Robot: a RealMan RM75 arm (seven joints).
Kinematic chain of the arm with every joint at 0, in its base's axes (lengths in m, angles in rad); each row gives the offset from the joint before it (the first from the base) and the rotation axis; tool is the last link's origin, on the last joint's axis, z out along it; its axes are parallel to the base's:
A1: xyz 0 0 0.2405 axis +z
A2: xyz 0 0 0 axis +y
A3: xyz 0 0 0.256 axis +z
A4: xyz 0 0 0 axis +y
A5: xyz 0 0 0.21 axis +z
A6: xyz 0 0 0 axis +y
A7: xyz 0 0 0.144 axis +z
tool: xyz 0 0 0
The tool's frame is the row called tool.
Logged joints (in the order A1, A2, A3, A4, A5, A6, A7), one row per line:
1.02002 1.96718 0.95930 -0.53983 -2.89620 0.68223 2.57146
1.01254 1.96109 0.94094 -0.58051 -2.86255 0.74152 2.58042
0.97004 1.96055 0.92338 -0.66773 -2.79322 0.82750 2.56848
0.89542 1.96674 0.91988 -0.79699 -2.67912 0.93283 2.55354
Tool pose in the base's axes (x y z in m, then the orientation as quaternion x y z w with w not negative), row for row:
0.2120 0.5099 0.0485 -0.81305 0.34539 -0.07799 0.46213
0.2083 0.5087 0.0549 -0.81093 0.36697 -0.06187 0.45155
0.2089 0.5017 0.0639 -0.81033 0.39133 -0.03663 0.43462
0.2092 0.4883 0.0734 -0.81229 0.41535 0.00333 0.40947
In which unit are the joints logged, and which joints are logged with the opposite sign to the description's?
The joints are logged in radians. Opposite sign: A3, A6.
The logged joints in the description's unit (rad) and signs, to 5 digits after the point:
1.02002 1.96718 -0.95930 -0.53983 -2.89620 -0.68223 2.57146
1.01254 1.96109 -0.94094 -0.58051 -2.86255 -0.74152 2.58042
0.97004 1.96055 -0.92338 -0.66773 -2.79322 -0.82750 2.56848
0.89542 1.96674 -0.91988 -0.79699 -2.67912 -0.93283 2.55354

